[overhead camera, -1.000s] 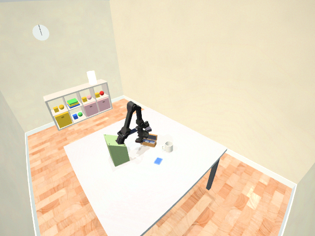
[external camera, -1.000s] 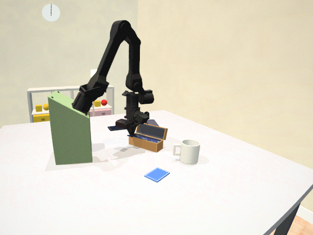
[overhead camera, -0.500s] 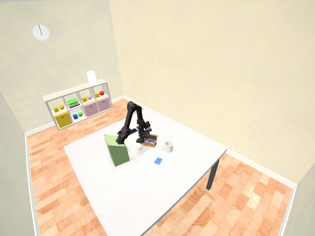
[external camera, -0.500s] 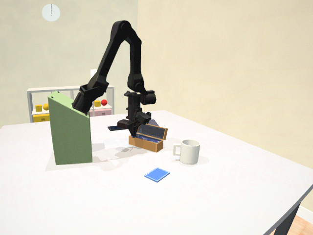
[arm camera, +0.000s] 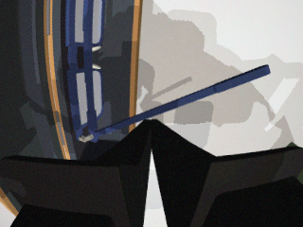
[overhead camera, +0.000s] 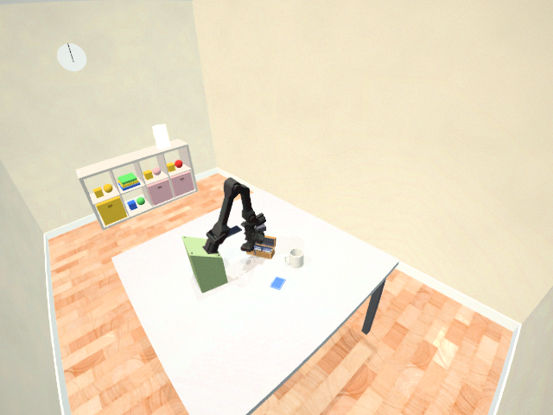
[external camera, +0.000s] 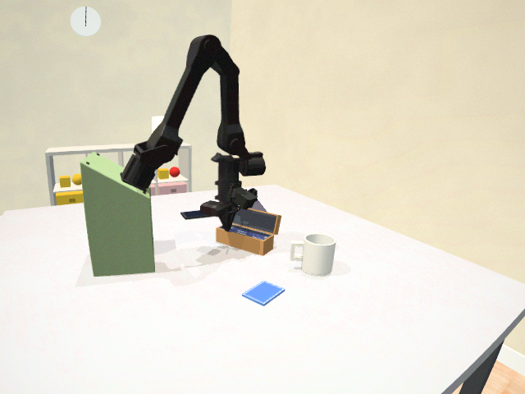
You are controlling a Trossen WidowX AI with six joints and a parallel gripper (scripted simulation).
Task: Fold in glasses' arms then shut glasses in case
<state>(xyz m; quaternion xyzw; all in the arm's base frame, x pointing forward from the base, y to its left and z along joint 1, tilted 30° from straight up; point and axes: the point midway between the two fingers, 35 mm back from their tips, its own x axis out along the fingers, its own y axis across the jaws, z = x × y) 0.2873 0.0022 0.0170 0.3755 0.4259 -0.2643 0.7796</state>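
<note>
Right now the wooden glasses case is 80 mm ahead of my hand, 40 mm below it and 10 mm to the left of it. Also, from my hand: blue flat square (260 mm to the right, 80 mm below, 40 mm behind); glasses case lid (100 mm ahead, 20 mm to the left, 20 mm below); white mug (220 mm to the right, 140 mm ahead, 50 mm below).
</note>
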